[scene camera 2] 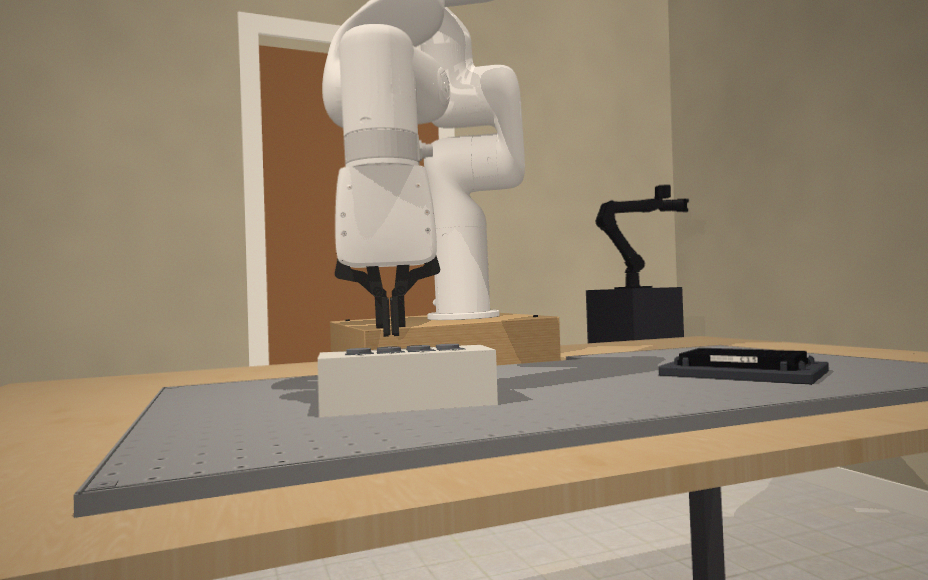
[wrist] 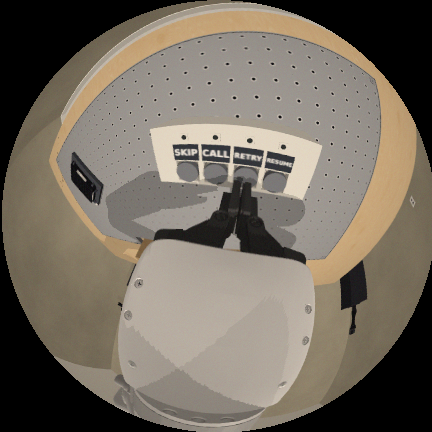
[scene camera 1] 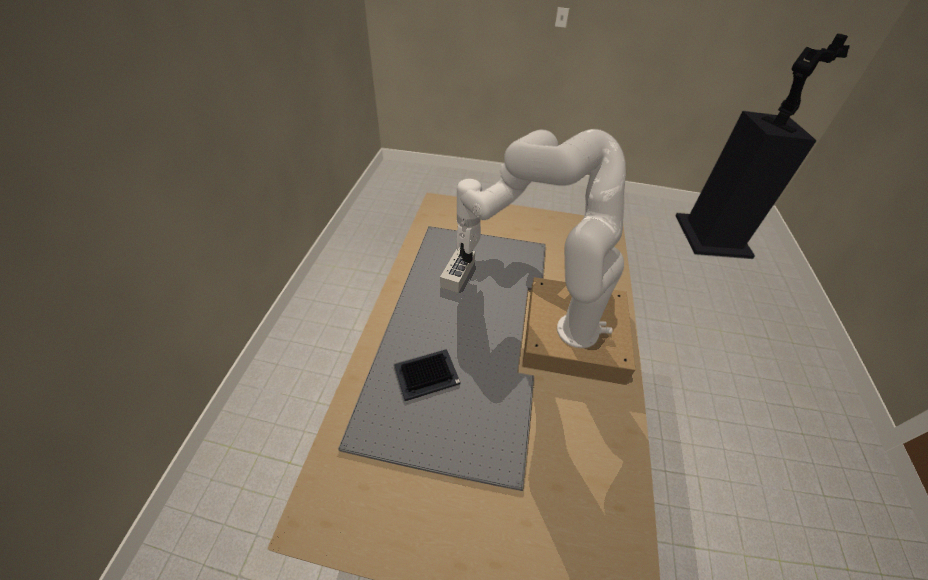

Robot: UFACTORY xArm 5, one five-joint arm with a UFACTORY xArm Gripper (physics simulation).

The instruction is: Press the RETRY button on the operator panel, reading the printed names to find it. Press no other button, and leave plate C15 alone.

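Seen in the pictures: gripper, fingertip midpoint: (scene camera 2: 391, 335) (wrist: 239, 193) (scene camera 1: 467, 260); arm's base at its link origin: (scene camera 2: 463, 317) (scene camera 1: 577, 331).
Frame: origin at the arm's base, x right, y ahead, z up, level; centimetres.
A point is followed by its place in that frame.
The operator panel (scene camera 1: 451, 282) {x 19.1, y 39.5, z -2.4 cm} (scene camera 2: 407, 383) {x 28.8, y 41.0, z -4.2 cm} (wrist: 162, 145) {x 21.2, y 41.1, z -1.5 cm} is a cream box with a row of round grey buttons under printed names. The RETRY button (scene camera 2: 388, 349) {x 28.8, y 36.7, z -1.3 cm} (wrist: 251, 173) {x 29.1, y 36.1, z -1.2 cm} is third from the left in the wrist view, between the CALL button (wrist: 215, 173) {x 25.6, y 36.6, z -1.2 cm} and the RESUME button (wrist: 275, 182) {x 31.3, y 34.8, z -1.2 cm}. The SKIP button (wrist: 188, 171) {x 22.9, y 37.5, z -1.2 cm} is at the left end. My gripper (scene camera 1: 467, 259) {x 27.7, y 34.7, z -0.1 cm} (scene camera 2: 390, 333) {x 27.7, y 34.7, z -0.1 cm} (wrist: 239, 193) {x 27.7, y 34.7, z -0.1 cm} is shut and empty, pointing down. In scene camera 2 its tips are a little above the RETRY button; in the wrist view they overlap that button's lower edge. Plate C15 (scene camera 1: 427, 371) {x -14.4, y 43.8, z -4.4 cm} (scene camera 2: 752, 359) {x -11.2, y 47.7, z -4.6 cm} (wrist: 84, 179) {x -9.5, y 44.0, z -4.6 cm} lies apart from the panel.
The panel and plate C15's dark holder (scene camera 1: 408, 394) {x -21.4, y 48.3, z -5.7 cm} (scene camera 2: 742, 372) {x -9.2, y 47.9, z -5.9 cm} are on a grey perforated board (scene camera 1: 437, 437) {x -32.5, y 39.2, z -6.8 cm} (scene camera 2: 225, 437) {x 44.7, y 41.6, z -6.8 cm} (wrist: 295, 75) {x 36.8, y 46.2, z -6.8 cm}. The board lies on a wooden table (scene camera 1: 410, 509) {x -50.2, y 44.0, z -8.1 cm}. My arm's base stands on a wooden block (scene camera 1: 578, 365) {x -10.7, y 0.6, z -2.2 cm}. Another black arm (scene camera 1: 795, 85) (scene camera 2: 619, 235) stands away from the table.
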